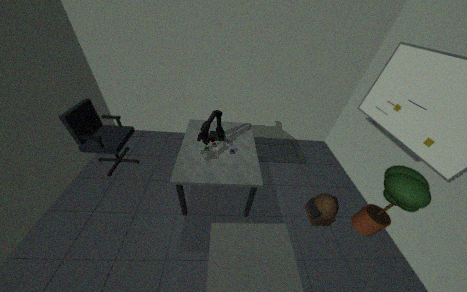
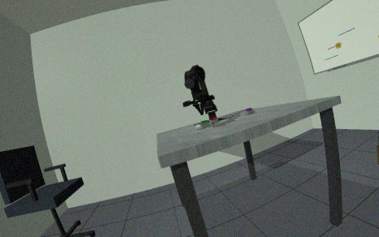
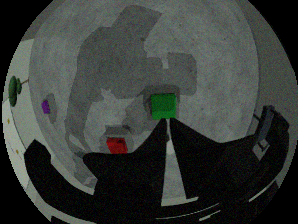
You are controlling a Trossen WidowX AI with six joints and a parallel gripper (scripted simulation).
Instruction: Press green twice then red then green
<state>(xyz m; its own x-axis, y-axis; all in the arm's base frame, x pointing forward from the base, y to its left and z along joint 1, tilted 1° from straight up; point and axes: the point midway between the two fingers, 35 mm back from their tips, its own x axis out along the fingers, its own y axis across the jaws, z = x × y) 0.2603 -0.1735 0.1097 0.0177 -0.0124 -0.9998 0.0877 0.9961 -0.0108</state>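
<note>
Right now my gripper tip is 4 cm above the green button. The rest, counted from my gripper tip: red button: 7 cm behind, 9 cm to the left, 4 cm below.
</note>
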